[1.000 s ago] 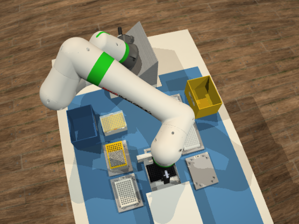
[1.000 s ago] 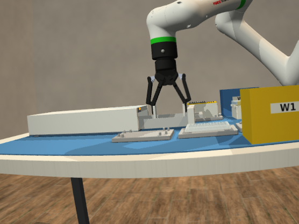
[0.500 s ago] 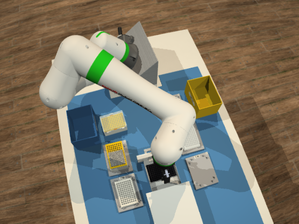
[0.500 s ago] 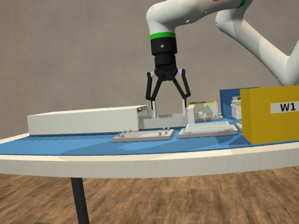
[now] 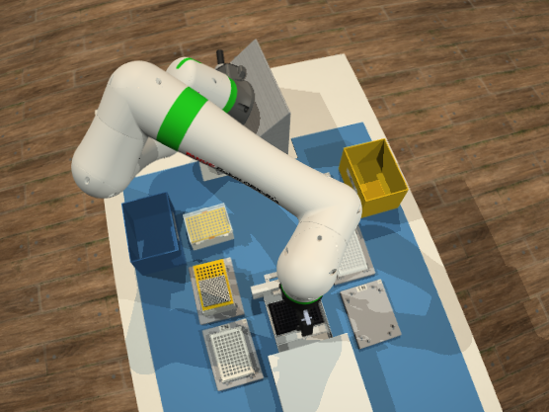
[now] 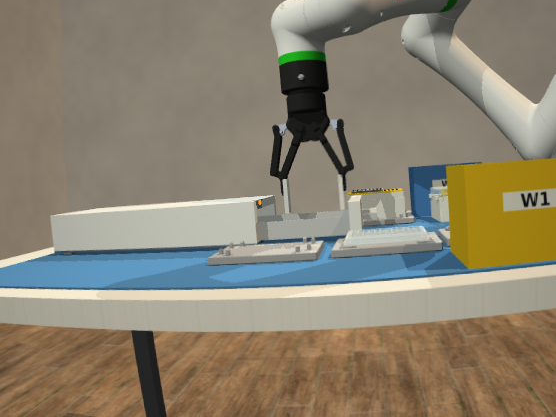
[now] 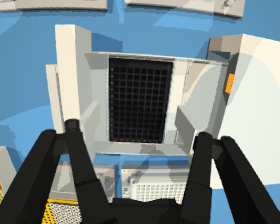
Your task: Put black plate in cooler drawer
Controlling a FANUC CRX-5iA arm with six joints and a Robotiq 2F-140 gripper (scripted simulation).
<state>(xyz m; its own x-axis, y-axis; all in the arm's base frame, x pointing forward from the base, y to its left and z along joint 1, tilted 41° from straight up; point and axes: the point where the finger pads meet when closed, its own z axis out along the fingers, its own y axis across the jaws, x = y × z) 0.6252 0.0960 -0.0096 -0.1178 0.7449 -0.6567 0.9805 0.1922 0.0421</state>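
My hand is 50 mm above the black plate. From my hand the other things lie so: cooler CD 170 mm ahead, 20 mm to the left, 40 mm below; then drawer 40 mm ahead, 50 mm below; then yellow tip box 100 mm behind, 210 mm to the right, 20 mm below.
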